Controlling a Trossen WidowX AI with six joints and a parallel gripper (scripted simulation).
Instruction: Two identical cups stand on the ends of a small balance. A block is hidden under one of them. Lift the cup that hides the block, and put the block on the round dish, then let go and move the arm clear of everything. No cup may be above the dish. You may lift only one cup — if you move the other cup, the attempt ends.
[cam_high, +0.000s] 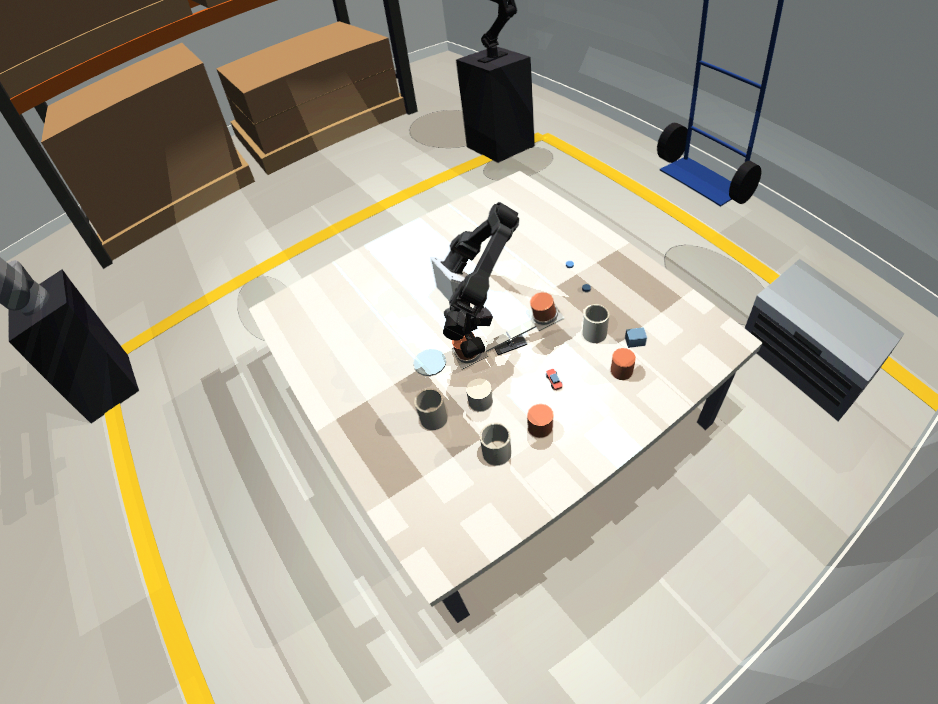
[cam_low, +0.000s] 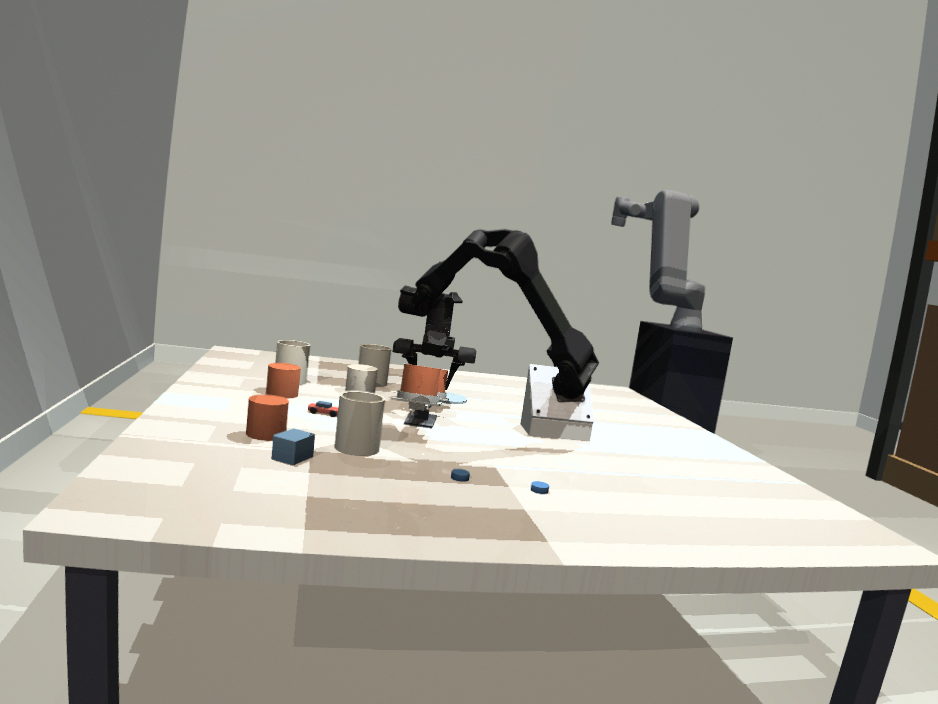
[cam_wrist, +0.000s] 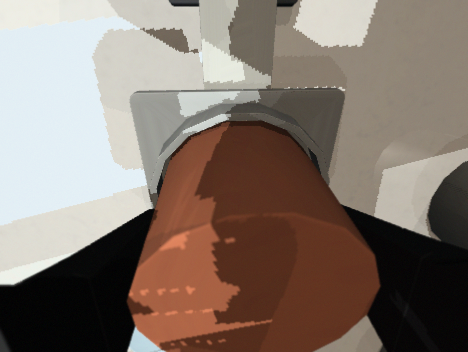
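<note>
The round pale blue dish lies 7 cm behind my gripper tip, 10 cm to the right of it and 4 cm below it. Also, from my gripper tip: pale green block: right at my gripper tip; then cream cylinder: 16 cm ahead, 6 cm to the right, 1 cm below; then balance: 4 cm ahead, 13 cm to the left, 1 cm below.
</note>
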